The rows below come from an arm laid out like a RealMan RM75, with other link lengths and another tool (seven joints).
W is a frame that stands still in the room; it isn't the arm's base.
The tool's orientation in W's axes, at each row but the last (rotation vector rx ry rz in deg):
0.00 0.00 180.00
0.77 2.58 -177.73
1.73 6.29 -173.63
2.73 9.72 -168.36
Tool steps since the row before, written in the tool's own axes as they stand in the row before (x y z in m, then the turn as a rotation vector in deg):
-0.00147 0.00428 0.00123 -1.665 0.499 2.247
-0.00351 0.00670 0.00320 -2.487 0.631 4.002
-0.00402 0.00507 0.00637 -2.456 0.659 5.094
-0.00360 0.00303 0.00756 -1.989 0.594 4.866
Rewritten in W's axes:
0.00147 -0.00428 0.00123 1.665 -0.499 2.247
0.00375 -0.00665 0.00304 2.477 -0.650 4.005
0.00445 -0.00506 0.00609 2.432 -0.761 5.091
0.00397 -0.00314 0.00733 1.966 -0.762 4.852

